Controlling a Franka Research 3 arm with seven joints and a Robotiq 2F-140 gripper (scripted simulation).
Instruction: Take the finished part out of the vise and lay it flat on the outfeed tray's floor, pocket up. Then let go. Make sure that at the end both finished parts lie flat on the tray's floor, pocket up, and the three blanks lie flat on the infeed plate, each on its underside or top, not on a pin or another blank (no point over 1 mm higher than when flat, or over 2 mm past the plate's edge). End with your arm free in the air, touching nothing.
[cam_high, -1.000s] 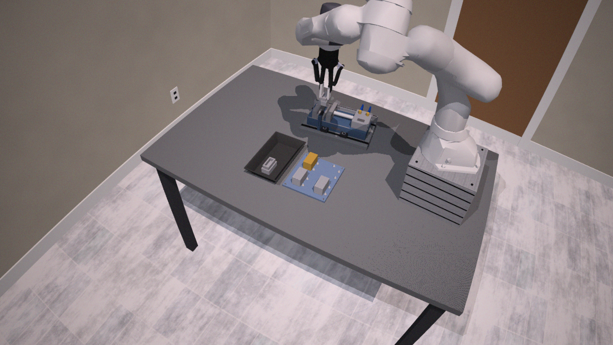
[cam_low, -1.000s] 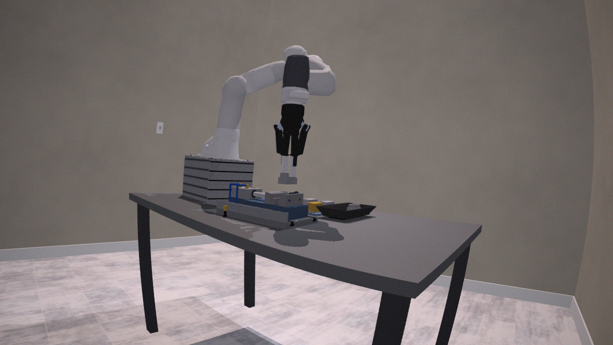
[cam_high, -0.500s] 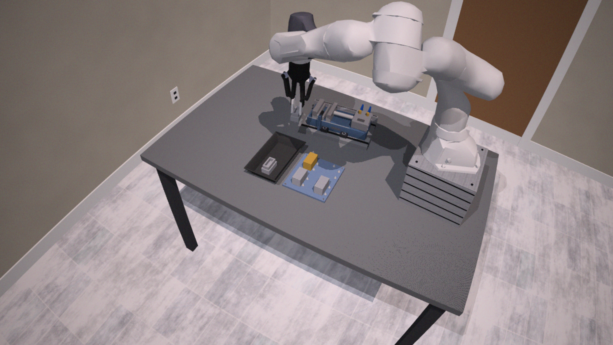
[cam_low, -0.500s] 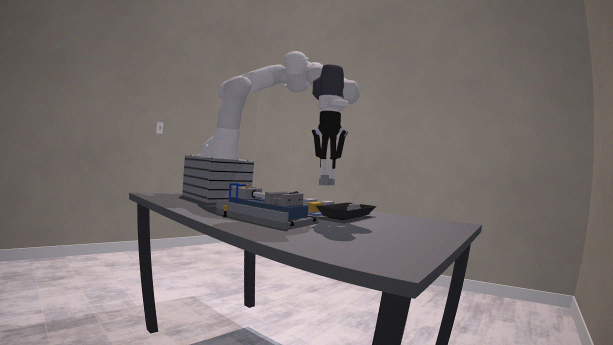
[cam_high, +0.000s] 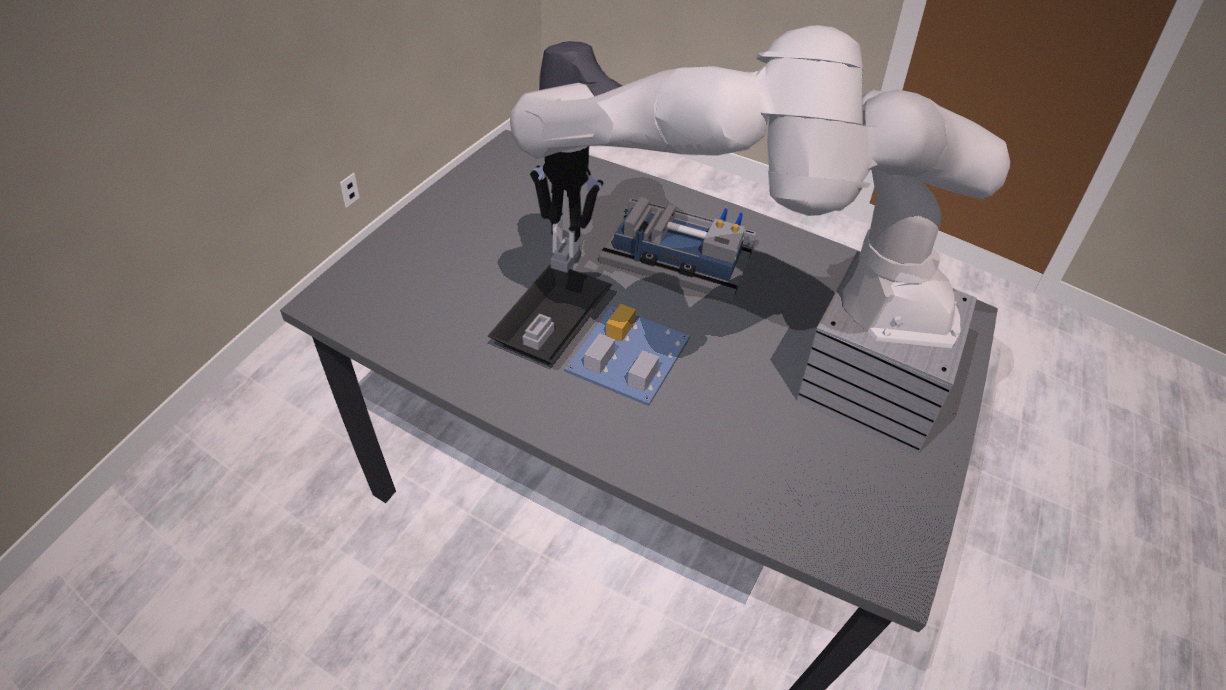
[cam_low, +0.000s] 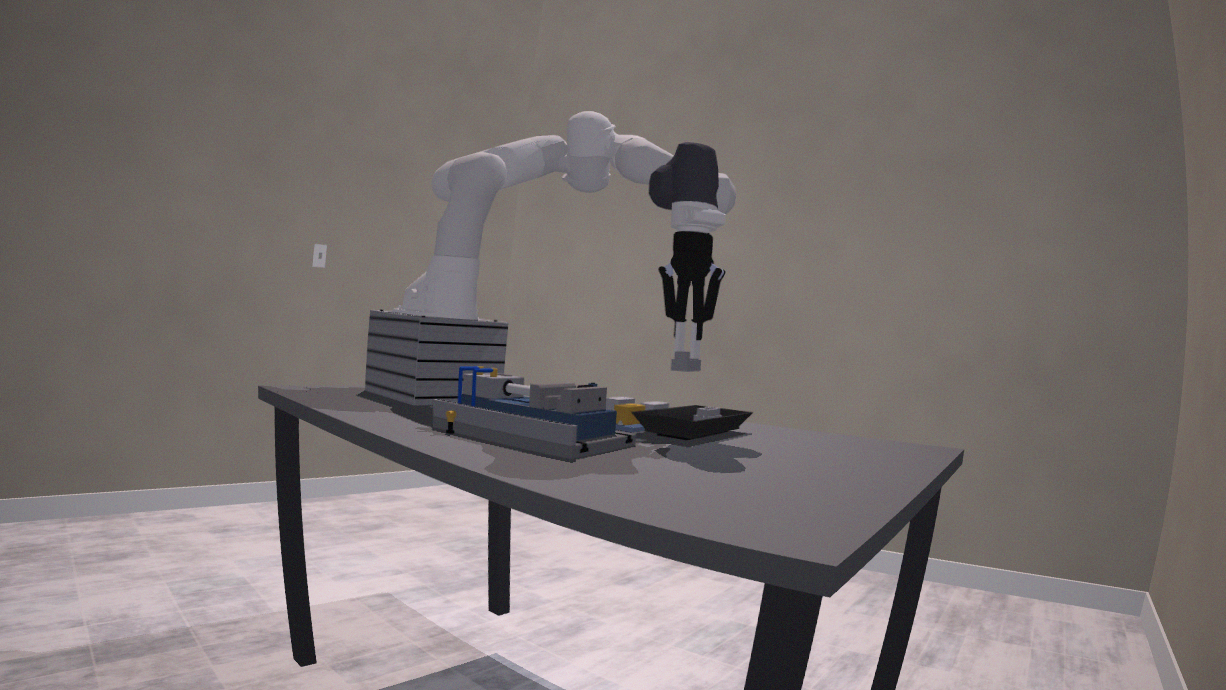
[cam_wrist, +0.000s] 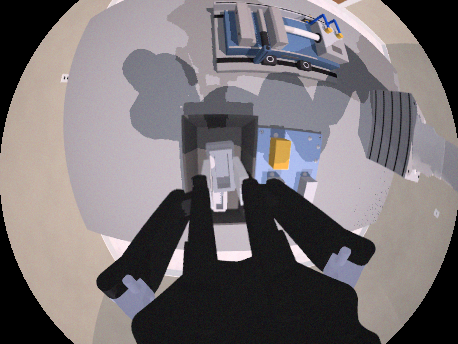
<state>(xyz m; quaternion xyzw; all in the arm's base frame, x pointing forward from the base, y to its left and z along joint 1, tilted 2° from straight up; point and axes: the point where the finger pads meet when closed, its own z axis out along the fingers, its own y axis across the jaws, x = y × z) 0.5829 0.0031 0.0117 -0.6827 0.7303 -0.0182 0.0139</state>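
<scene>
Now: the yellow block 120 mm behind my hand, 30 mm to the left of it and 160 mm below it. From my hand the other things lie so: grey rail 180 mm behind, 330 mm to the right, 150 mm below; then blue vise 170 mm behind, 240 mm to the right, 140 mm below; then blue plate 150 mm behind, 80 mm to the left, 180 mm below.
</scene>
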